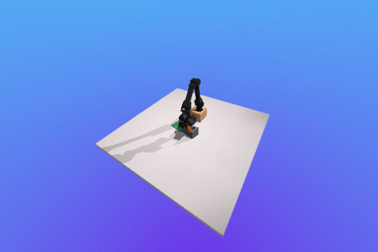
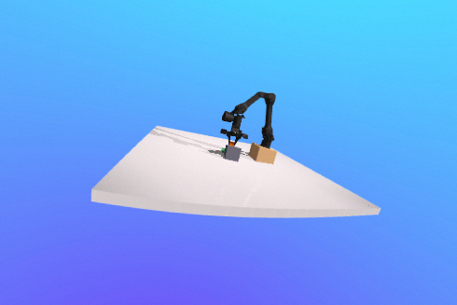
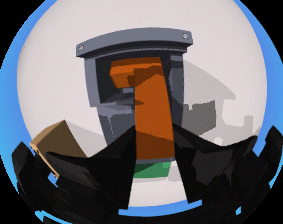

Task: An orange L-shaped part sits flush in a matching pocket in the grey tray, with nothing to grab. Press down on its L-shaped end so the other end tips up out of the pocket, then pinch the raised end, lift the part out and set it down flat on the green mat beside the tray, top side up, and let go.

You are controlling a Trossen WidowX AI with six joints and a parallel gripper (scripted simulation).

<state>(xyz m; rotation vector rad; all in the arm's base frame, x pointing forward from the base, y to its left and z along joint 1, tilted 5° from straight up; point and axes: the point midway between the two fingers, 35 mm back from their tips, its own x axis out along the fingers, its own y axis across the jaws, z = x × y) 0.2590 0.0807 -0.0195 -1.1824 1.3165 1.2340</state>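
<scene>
Right now my gripper tip is 140 mm to the left of the green mat, 90 mm above it and 20 mm past it. Also, from my gripper tip: orange L-shaped part: 30 mm to the left, 30 mm below, 10 mm behind.
</scene>
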